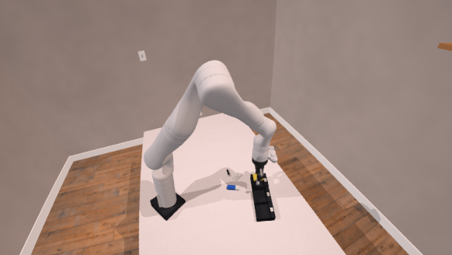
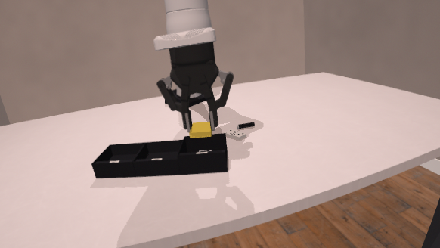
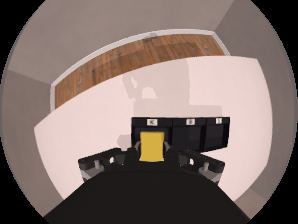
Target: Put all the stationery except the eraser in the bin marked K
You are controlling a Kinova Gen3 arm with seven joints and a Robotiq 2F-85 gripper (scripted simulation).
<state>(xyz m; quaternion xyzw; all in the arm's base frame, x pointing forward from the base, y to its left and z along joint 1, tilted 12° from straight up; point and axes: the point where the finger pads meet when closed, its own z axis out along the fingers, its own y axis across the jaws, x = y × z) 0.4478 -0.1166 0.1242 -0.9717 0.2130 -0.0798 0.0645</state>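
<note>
The white-grey thing is 60 mm below my hand. From my hand the other things lie so: blue block: 120 mm behind, 40 mm to the left, 70 mm below; then white domino: 70 mm behind, 100 mm to the left, 80 mm below; then yellow pad: 20 mm below.
</note>
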